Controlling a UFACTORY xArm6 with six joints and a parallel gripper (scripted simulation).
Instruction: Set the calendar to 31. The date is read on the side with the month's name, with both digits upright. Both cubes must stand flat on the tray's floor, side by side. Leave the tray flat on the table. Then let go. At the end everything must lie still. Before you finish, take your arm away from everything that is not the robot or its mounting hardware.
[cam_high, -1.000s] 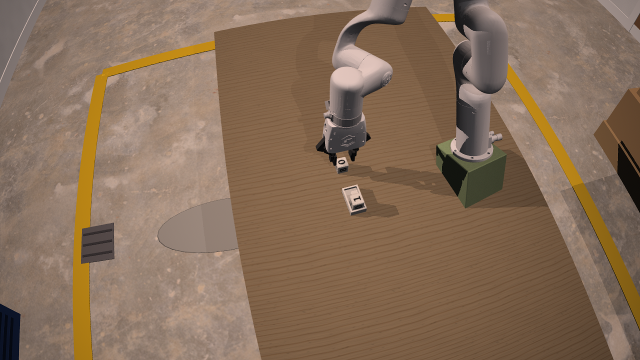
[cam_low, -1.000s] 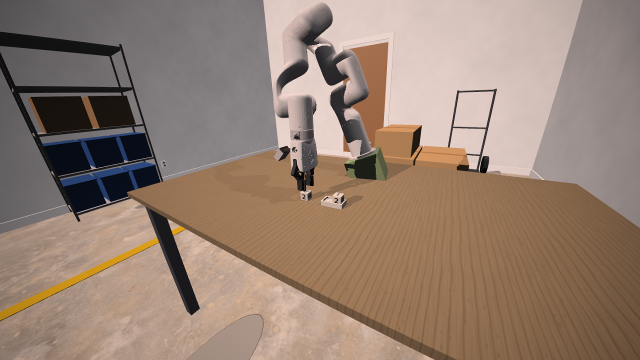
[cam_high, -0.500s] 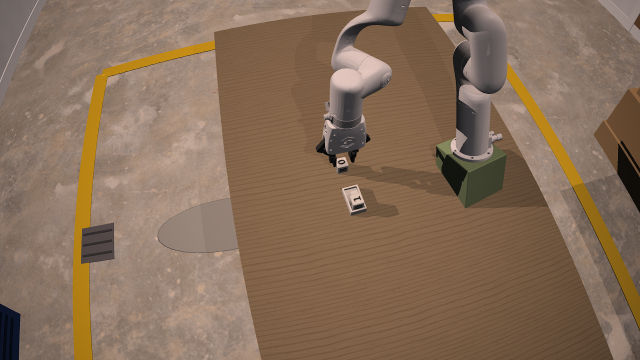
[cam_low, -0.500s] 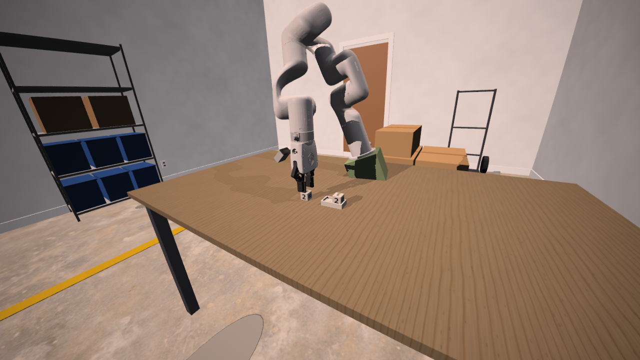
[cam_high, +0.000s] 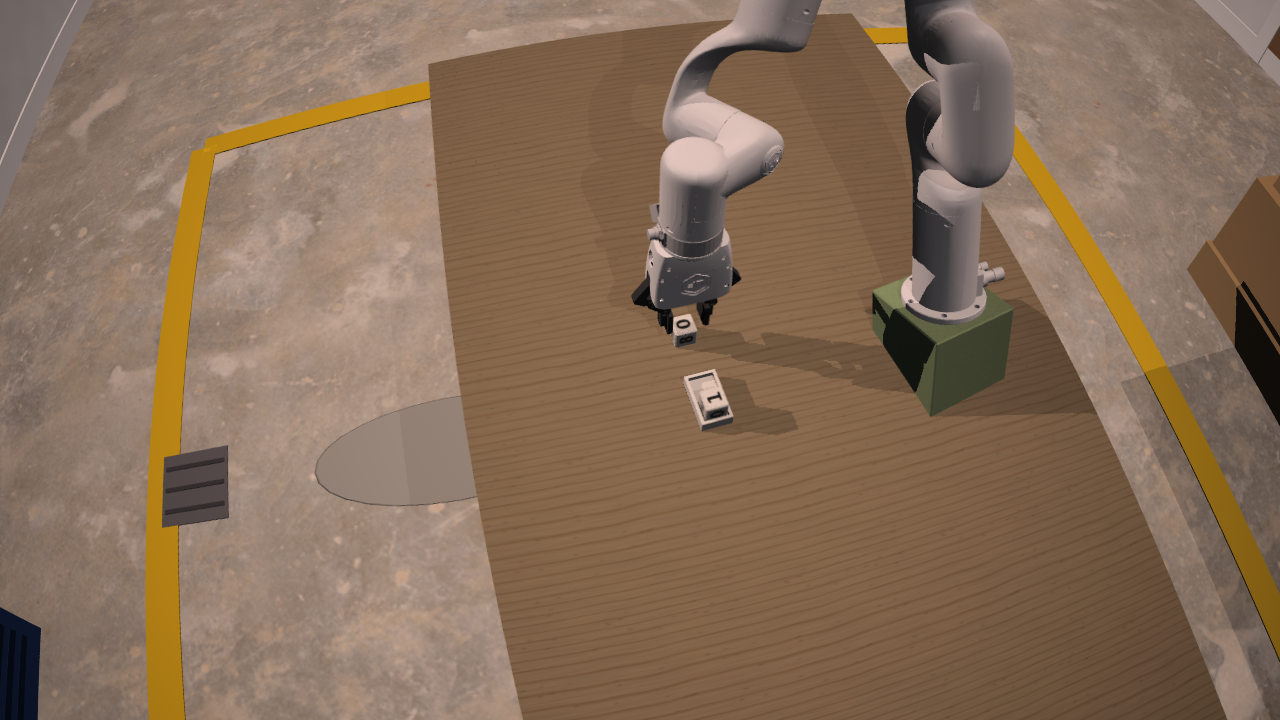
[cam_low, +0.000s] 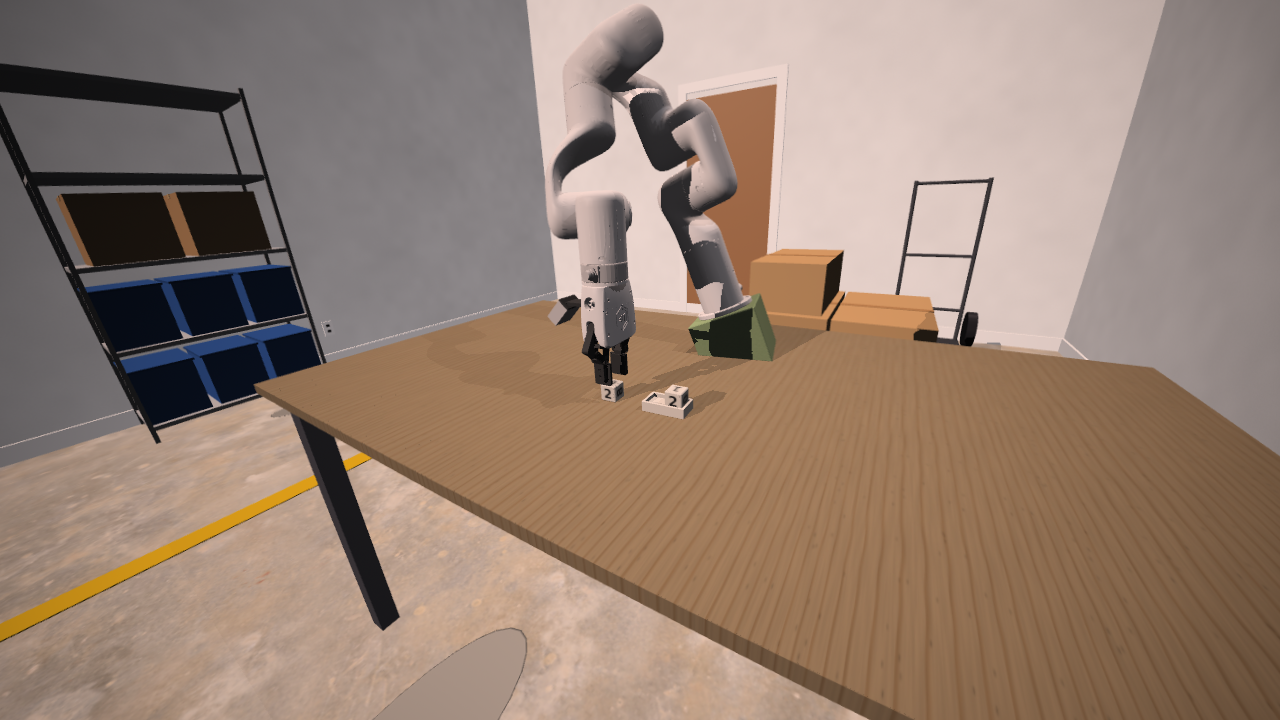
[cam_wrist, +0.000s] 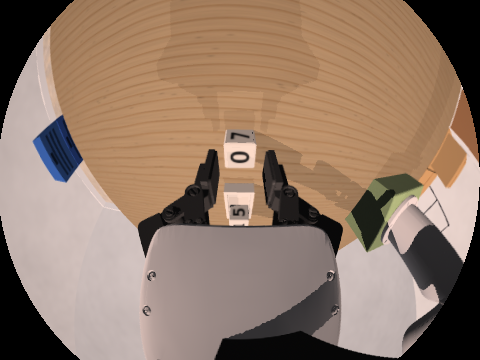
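Now: hand 120 mm to the right of the cube and 30 mm above it. From my hand the other things lie so: tray (110 mm to the left, 50 mm below).
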